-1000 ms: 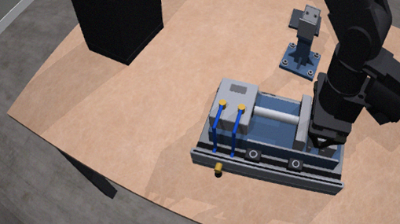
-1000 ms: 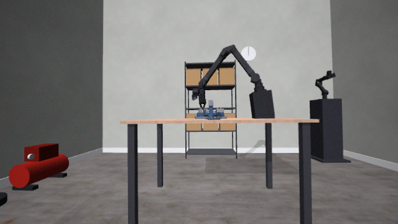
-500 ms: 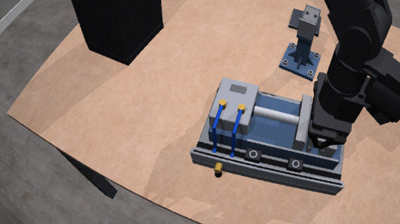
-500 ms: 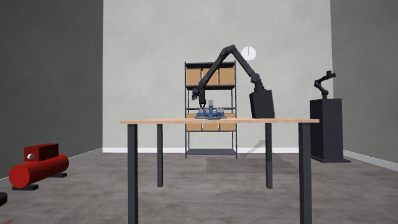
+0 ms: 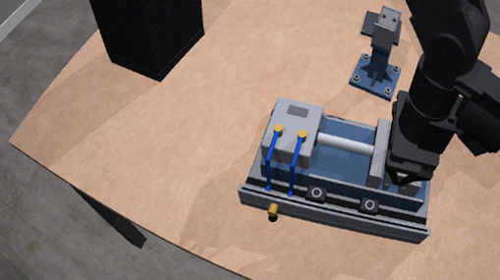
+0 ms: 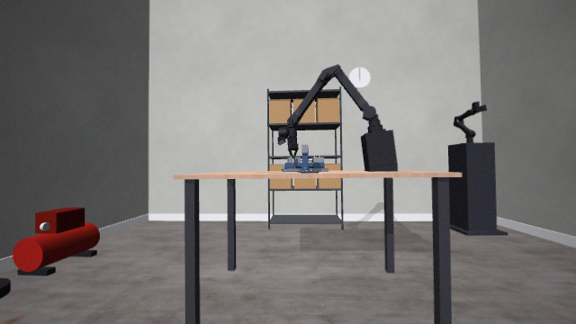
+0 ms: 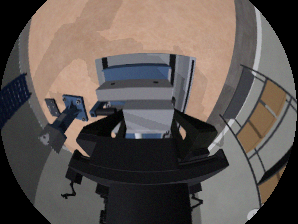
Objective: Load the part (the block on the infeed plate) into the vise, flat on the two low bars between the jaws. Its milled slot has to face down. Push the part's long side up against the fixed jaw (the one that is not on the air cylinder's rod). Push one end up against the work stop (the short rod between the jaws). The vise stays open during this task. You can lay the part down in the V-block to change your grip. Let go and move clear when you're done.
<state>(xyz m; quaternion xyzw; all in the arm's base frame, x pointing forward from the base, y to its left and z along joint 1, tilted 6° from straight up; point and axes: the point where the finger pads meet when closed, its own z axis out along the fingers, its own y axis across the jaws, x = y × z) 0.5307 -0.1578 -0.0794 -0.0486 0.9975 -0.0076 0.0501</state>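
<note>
The grey part lies 1 cm below my hand. From my hand the other things lie so: moving jaw: 4 cm behind, 2 cm to the left, 2 cm below; then fixed jaw: 3 cm ahead, 2 cm to the left, 2 cm below; then work stop: 7 cm to the left, 1 cm below, 1 cm behind.
</note>
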